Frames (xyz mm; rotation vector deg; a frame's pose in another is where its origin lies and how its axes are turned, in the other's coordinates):
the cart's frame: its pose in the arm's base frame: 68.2 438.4 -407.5 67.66 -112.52 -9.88
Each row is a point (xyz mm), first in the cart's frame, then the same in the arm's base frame.
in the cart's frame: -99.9 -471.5 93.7
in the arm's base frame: 343.1 231.3 -757.6
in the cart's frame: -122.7 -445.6 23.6
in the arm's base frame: 380.0 282.9 -712.0
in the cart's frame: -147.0 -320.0 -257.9
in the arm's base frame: 498.5 449.3 -479.9
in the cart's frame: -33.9 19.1 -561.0
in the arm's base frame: 457.1 631.1 -49.9
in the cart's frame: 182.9 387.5 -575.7
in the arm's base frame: 169.9 667.5 265.0
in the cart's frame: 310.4 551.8 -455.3
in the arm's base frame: -54.3 624.3 339.9
